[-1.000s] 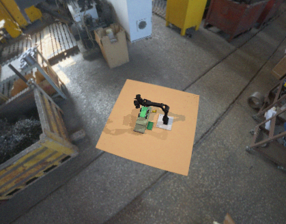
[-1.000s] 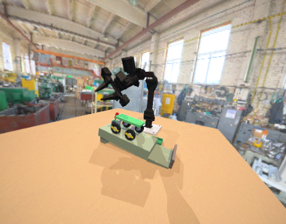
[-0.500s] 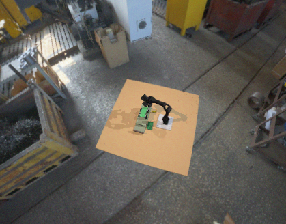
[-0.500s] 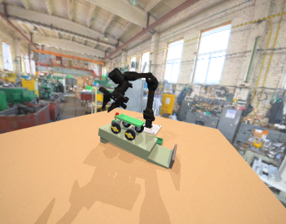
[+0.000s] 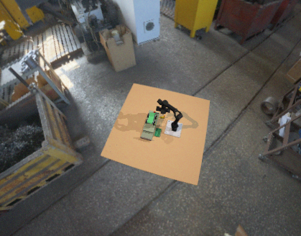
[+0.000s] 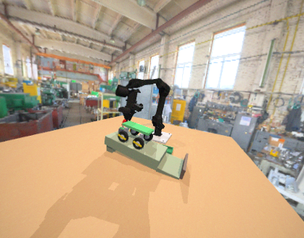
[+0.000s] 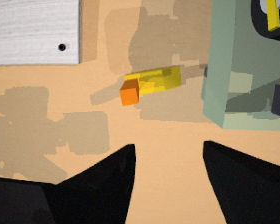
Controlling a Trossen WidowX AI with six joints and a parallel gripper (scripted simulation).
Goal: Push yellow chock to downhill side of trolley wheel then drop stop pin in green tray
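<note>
Now: gripper tip 110 mm above the yellow chock, 20 mm to the right of it and 10 mm past it. The rest, counted from my gripper tip: trolley: 140 mm to the left, 120 mm ahead, 10 mm below; green tray: 260 mm to the left, 140 mm below, 10 mm behind; stop pin: 100 mm ahead, 40 mm to the left.
</note>
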